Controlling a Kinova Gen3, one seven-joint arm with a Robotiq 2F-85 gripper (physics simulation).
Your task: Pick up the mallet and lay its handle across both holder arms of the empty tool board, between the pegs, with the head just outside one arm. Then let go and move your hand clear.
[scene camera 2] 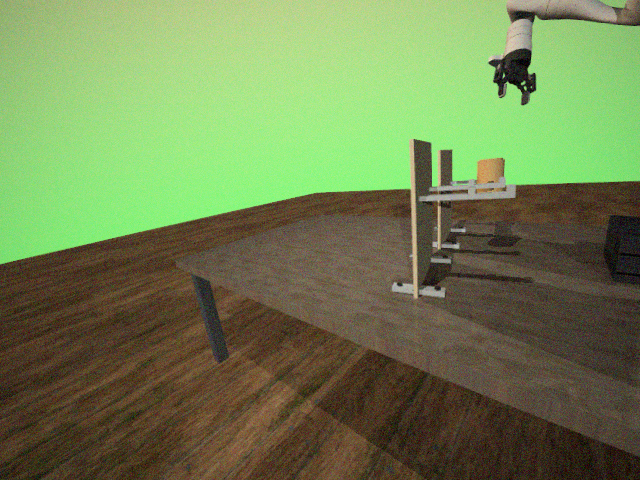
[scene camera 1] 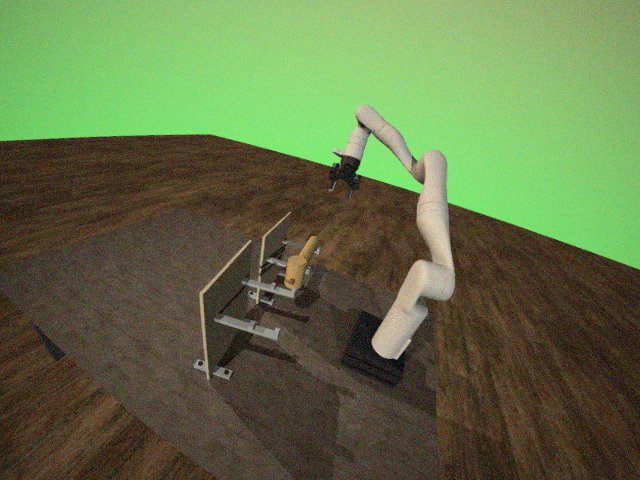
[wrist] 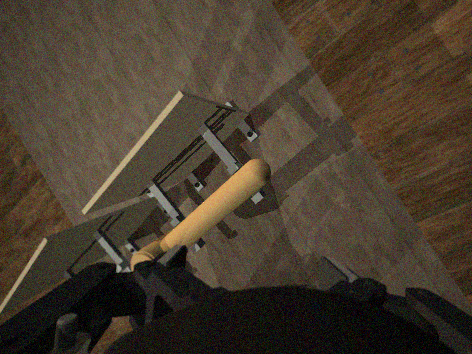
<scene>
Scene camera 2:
gripper: 513,100
wooden mallet: 488,170
tool board: 420,151
tool board: 444,227
</scene>
